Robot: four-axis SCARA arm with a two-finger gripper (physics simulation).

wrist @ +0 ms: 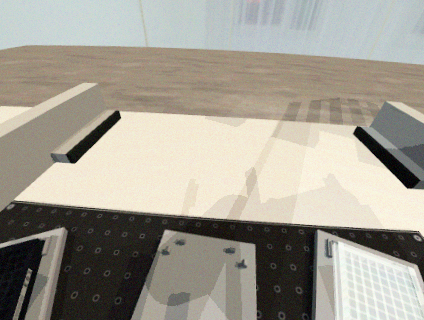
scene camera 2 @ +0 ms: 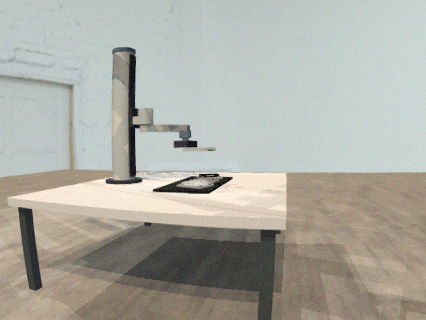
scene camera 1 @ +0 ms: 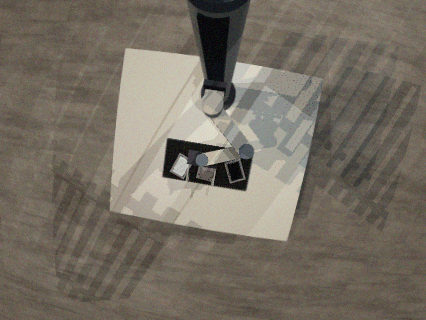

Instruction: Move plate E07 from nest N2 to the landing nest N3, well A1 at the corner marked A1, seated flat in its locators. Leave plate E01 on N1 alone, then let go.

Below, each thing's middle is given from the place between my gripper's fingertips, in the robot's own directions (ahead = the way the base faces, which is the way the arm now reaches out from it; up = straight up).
Labels:
My gripper is now 18 cm above the pale gridded plate (wrist: 359, 278), 17 cm to the left of it and 5 cm past it.

